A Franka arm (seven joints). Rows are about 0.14 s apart.
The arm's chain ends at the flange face. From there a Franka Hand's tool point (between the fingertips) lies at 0.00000 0.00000 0.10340 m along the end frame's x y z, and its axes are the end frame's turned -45 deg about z.
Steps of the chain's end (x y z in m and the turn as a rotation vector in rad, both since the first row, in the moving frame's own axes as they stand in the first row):
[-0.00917 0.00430 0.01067 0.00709 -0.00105 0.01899]
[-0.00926 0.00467 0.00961 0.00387 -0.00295 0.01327]
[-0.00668 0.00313 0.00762 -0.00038 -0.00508 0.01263]
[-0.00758 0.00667 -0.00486 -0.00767 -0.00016 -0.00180]
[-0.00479 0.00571 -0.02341 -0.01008 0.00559 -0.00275]
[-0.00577 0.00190 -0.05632 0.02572 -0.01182 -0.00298]
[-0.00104 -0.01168 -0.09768 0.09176 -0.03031 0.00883]
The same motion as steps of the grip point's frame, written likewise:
[-0.00908 -0.00403 0.01067 0.00576 0.00427 0.01899]
[-0.00978 -0.00374 0.00961 0.00482 0.00065 0.01327]
[-0.00733 -0.00286 0.00762 0.00332 -0.00386 0.01263]
[-0.01065 -0.00009 -0.00486 -0.00531 -0.00554 -0.00180]
[-0.00775 0.00180 -0.02342 -0.01108 -0.00317 -0.00275]
[-0.00441 -0.00548 -0.05636 0.02654 0.00983 -0.00298]
[0.01205 -0.01789 -0.09816 0.08632 0.04345 0.00883]

